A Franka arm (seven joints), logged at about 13 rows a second.
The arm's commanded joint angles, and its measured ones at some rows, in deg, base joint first. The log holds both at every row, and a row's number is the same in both.
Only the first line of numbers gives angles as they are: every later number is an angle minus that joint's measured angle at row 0.
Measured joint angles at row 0:
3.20 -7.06 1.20 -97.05 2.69 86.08 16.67
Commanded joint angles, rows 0 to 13:
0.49 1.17 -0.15 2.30 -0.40 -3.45 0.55
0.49 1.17 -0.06 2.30 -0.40 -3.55 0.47
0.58 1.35 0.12 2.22 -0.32 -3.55 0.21
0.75 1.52 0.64 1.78 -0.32 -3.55 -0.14
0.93 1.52 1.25 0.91 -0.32 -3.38 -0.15
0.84 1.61 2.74 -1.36 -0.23 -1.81 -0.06
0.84 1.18 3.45 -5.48 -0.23 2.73 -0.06
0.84 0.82 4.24 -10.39 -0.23 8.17 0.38
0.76 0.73 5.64 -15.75 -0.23 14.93 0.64
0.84 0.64 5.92 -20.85 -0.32 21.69 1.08
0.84 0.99 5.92 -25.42 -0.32 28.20 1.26
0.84 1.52 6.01 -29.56 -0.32 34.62 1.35
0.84 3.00 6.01 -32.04 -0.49 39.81 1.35
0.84 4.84 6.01 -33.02 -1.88 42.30 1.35
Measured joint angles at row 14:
0.67 3.96 6.11 -29.36 -0.25 36.75 0.24
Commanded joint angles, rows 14 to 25:
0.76 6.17 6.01 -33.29 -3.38 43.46 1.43
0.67 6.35 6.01 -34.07 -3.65 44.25 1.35
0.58 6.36 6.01 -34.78 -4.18 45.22 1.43
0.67 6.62 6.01 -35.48 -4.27 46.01 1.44
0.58 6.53 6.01 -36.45 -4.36 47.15 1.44
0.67 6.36 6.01 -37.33 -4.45 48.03 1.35
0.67 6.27 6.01 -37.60 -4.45 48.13 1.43
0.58 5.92 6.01 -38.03 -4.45 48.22 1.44
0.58 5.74 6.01 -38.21 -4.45 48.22 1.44
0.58 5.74 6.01 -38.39 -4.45 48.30 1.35
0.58 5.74 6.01 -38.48 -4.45 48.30 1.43
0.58 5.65 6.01 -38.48 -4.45 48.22 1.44
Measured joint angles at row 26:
0.55 7.17 6.03 -37.12 -3.21 47.13 0.24
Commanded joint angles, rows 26 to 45:
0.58 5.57 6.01 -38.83 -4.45 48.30 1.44
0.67 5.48 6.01 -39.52 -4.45 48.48 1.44
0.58 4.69 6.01 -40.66 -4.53 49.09 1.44
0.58 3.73 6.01 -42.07 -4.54 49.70 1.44
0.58 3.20 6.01 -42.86 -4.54 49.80 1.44
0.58 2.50 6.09 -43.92 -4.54 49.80 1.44
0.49 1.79 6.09 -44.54 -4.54 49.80 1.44
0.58 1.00 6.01 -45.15 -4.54 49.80 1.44
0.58 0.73 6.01 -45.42 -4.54 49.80 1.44
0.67 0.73 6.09 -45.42 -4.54 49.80 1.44
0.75 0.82 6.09 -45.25 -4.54 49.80 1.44
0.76 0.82 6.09 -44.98 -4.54 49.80 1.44
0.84 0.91 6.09 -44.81 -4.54 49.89 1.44
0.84 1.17 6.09 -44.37 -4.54 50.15 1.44
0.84 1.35 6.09 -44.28 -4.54 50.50 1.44
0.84 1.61 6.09 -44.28 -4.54 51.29 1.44
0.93 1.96 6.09 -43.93 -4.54 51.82 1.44
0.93 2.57 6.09 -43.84 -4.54 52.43 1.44
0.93 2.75 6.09 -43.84 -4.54 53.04 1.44
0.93 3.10 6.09 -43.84 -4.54 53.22 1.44
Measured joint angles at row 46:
0.63 2.35 6.08 -43.90 -3.34 51.71 0.24
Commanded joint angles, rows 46 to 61:
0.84 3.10 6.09 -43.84 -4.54 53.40 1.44
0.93 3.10 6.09 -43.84 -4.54 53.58 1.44
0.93 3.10 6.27 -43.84 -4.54 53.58 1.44
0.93 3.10 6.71 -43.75 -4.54 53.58 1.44
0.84 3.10 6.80 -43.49 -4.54 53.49 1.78
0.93 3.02 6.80 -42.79 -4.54 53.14 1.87
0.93 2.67 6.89 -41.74 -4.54 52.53 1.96
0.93 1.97 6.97 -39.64 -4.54 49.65 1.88
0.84 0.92 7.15 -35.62 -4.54 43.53 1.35
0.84 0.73 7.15 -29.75 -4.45 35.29 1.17
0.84 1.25 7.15 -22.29 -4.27 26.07 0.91
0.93 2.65 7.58 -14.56 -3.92 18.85 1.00
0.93 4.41 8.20 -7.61 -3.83 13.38 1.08
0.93 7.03 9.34 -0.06 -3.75 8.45 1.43
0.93 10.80 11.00 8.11 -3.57 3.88 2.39
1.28 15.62 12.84 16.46 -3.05 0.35 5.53
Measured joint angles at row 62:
0.67 3.91 9.85 -1.83 -3.31 8.34 0.88
